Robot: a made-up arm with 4 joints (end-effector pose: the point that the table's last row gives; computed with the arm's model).
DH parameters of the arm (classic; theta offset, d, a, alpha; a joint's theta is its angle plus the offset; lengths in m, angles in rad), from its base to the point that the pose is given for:
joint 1: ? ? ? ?
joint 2: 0.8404 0 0.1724 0
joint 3: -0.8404 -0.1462 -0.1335 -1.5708
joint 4: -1.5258 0 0.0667 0
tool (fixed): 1.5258 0.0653 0 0
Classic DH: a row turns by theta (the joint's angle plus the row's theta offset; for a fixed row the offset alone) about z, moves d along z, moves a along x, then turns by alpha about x.
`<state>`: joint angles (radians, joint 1 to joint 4).
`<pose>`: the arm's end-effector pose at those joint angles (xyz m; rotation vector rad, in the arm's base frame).
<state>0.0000 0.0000 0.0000 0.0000</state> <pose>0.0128 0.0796 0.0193 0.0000 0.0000 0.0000</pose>
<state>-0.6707 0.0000 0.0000 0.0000</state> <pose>0.0595 0.0544 0.0193 0.0000 0.0000 -0.6707</pose>
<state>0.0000 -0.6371 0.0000 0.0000</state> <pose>0.1311 0.0796 -0.0095 0.0000 0.6371 0.0000</pose>
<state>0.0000 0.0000 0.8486 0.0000</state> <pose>0.0081 0.0796 -0.1007 0.0000 -0.8486 0.0000</pose>
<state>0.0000 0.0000 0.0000 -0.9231</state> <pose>-0.0415 0.1036 0.0193 0.0000 0.0000 -0.9231</pose>
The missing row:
joint 1: 0 -0.1744 0.0283 1.5708
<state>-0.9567 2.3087 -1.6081 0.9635</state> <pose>-0.0508 0.2641 -0.1755 -0.5740 -0.4018 0.0065</pose>
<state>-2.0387 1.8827 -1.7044 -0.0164</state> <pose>0.1929 0.2054 -0.0634 -0.1813 -0.1136 -2.0488</pose>
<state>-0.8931 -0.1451 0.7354 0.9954</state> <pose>0.1260 0.0228 -0.0520 -0.4784 -0.3463 0.0993</pose>
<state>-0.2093 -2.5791 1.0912 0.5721</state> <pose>0.0745 0.0780 -0.2444 0.5693 1.3821 0.2930</pose>
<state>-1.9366 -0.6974 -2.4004 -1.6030</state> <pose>-0.0080 -0.4272 -0.2063 -0.5200 -3.0887 0.0672</pose>
